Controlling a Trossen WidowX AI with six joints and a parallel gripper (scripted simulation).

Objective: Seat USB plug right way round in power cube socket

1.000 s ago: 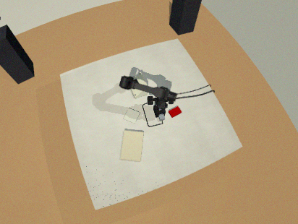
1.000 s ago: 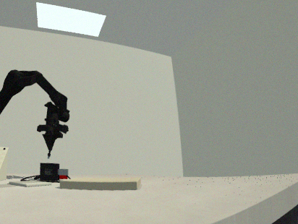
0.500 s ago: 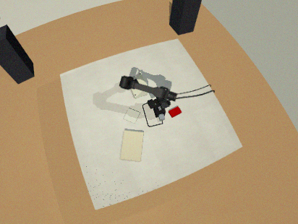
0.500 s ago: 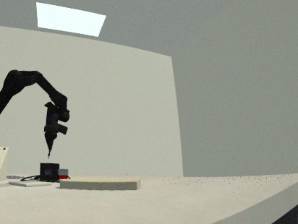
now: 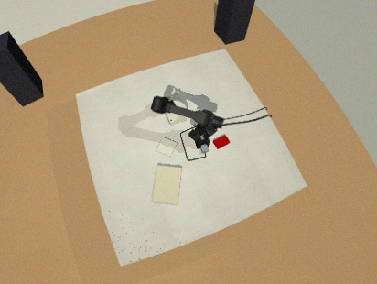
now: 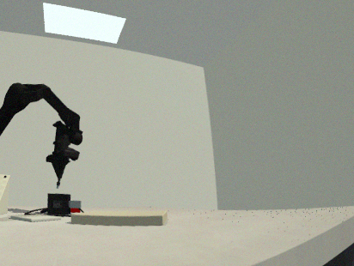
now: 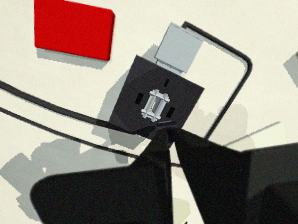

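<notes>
Now: the silver USB plug 10 mm below my gripper tip. Also, from my gripper tip: tan slab (300 mm to the right, 170 mm ahead, 120 mm below); then red block (130 mm to the left, 120 mm below, 60 mm ahead); then white square pad (210 mm to the right, 130 mm below, 60 mm behind).
</notes>
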